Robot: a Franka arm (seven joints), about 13 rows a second.
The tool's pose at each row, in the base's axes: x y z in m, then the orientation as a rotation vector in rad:
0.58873, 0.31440, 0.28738, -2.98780, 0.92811, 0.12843
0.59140, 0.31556, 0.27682, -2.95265, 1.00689, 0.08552
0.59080, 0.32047, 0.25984, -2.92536, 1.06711, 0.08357
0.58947, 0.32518, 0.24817, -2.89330, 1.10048, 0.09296
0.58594, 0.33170, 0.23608, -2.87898, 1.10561, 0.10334
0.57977, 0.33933, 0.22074, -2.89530, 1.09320, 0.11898
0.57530, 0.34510, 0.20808, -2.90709, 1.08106, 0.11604
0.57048, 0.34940, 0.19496, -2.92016, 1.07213, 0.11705
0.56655, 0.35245, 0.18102, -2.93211, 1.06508, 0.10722
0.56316, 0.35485, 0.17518, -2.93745, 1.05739, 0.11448
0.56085, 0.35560, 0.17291, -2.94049, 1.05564, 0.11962
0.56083, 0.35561, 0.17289, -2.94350, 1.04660, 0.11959
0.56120, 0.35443, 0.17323, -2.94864, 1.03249, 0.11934
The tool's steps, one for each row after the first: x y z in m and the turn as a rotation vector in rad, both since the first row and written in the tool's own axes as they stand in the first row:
0.00240, -0.00262, 0.01036, 0.02031, 0.02248, 0.05429
0.00051, -0.00657, 0.02750, 0.02785, 0.02151, 0.09626
-0.00230, -0.00987, 0.03939, 0.04437, 0.00978, 0.12284
-0.00790, -0.01342, 0.05193, 0.05327, -0.00025, 0.12879
-0.01603, -0.01644, 0.06794, 0.03901, -0.00618, 0.11805
-0.02193, -0.01885, 0.08109, 0.03285, -0.00213, 0.10833
-0.02725, -0.01985, 0.09467, 0.02361, 0.00026, 0.10042
-0.03106, -0.02035, 0.10896, 0.01720, 0.00905, 0.09387
-0.03473, -0.02049, 0.11512, 0.01306, 0.00550, 0.08821
-0.03686, -0.01983, 0.11758, 0.00968, 0.00316, 0.08661
-0.03688, -0.01983, 0.11761, 0.00964, 0.00316, 0.08052
-0.03594, -0.01906, 0.11720, 0.00916, 0.00345, 0.07092

